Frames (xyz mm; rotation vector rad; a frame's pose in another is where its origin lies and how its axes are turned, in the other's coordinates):
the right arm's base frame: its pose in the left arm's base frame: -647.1 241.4 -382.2 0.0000 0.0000 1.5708
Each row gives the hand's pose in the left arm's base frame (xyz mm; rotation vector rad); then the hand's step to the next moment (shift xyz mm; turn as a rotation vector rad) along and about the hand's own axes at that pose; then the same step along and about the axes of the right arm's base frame.
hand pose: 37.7 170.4 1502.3 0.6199 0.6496 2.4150
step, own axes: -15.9 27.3 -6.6 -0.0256 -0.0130 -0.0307
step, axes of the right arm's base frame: -31.6 2.6 5.8 -0.0157 -0.0070 -0.0384
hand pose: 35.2 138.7 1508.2 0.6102 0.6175 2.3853
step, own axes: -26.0 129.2 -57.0 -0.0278 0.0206 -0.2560
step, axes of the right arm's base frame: -125.1 67.8 19.5 -0.1043 0.1296 -0.1976
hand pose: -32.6 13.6 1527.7 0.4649 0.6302 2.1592
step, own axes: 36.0 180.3 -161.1 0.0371 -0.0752 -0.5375
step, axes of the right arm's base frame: -113.2 215.6 -21.3 -0.0793 0.2566 -0.4731
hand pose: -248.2 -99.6 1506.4 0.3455 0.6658 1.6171
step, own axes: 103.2 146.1 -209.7 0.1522 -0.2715 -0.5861
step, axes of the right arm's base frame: 48.3 255.0 -92.9 0.0303 0.1468 -0.6465
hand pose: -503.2 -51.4 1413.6 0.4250 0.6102 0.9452
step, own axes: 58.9 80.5 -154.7 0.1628 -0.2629 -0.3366
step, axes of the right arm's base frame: 103.7 124.6 -87.2 0.0252 -0.0150 -0.4561
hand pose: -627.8 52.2 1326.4 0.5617 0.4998 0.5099
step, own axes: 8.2 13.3 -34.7 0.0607 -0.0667 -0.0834
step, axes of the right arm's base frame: 27.2 17.6 -19.9 0.0168 -0.0197 -0.1201
